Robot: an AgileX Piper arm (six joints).
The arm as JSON. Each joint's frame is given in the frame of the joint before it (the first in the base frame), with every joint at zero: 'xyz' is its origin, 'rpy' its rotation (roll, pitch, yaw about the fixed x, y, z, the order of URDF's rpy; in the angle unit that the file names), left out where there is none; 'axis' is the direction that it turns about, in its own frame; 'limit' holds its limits. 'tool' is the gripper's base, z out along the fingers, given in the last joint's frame.
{
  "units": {
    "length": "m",
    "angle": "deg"
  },
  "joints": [
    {
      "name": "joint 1",
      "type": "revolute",
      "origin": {
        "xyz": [
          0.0,
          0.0,
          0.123
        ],
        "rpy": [
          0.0,
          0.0,
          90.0
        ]
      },
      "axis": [
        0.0,
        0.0,
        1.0
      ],
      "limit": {
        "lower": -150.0,
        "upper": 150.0
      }
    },
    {
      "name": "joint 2",
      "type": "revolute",
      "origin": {
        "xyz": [
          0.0,
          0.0,
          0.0
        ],
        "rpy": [
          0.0,
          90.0,
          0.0
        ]
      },
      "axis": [
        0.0,
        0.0,
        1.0
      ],
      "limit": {
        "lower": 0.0,
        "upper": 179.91
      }
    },
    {
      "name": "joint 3",
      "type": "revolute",
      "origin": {
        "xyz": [
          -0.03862,
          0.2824,
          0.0
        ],
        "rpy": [
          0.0,
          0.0,
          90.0
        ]
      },
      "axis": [
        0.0,
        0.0,
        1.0
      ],
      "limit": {
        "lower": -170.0,
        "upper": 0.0
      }
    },
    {
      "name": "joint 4",
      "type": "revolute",
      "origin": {
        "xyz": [
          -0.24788,
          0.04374,
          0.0
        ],
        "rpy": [
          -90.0,
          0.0,
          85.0
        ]
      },
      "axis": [
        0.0,
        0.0,
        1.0
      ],
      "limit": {
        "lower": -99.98,
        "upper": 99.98
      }
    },
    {
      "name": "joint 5",
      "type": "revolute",
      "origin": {
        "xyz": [
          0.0,
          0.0,
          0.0
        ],
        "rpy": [
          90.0,
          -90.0,
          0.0
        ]
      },
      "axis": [
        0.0,
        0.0,
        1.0
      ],
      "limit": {
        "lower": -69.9,
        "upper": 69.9
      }
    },
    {
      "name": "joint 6",
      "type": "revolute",
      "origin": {
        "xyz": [
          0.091,
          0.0,
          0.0
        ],
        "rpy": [
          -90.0,
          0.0,
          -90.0
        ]
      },
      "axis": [
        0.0,
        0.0,
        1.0
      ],
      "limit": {
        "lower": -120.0,
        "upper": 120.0
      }
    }
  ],
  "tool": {
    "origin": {
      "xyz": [
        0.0,
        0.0,
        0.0
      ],
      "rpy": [
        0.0,
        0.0,
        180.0
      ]
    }
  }
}
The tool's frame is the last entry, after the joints.
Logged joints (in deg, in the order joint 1, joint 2, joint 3, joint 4, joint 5, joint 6), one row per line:
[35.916 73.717 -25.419 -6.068 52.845 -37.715]
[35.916 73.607 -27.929 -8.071 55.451 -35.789]
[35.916 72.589 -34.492 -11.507 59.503 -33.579]
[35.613 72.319 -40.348 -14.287 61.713 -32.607]
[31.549 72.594 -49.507 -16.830 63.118 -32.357]
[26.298 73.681 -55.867 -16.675 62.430 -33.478]
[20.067 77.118 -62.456 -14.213 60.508 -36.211]
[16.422 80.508 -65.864 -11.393 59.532 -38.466]
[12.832 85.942 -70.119 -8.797 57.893 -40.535]
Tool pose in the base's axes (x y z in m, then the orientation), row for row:
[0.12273 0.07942 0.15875 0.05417 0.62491 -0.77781 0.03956]
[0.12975 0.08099 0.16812 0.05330 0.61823 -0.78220 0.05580]
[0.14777 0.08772 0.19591 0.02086 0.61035 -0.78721 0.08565]
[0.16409 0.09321 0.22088 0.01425 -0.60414 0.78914 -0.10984]
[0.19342 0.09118 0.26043 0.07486 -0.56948 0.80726 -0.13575]
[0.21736 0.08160 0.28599 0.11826 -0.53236 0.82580 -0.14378]
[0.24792 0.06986 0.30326 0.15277 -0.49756 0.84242 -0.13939]
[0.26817 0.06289 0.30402 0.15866 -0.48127 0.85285 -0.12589]
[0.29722 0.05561 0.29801 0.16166 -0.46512 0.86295 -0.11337]
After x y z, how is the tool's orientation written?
As a quaternion, w x y z.
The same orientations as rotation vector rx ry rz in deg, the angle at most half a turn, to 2 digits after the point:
[108.76 -135.37 6.89]
[107.66 -136.21 9.72]
[108.43 -139.85 15.22]
[-107.77 140.77 -19.59]
[-97.89 138.76 -23.33]
[-89.22 138.40 -24.10]
[-81.78 138.45 -22.91]
[-78.84 139.71 -20.62]
[-76.07 141.13 -18.54]

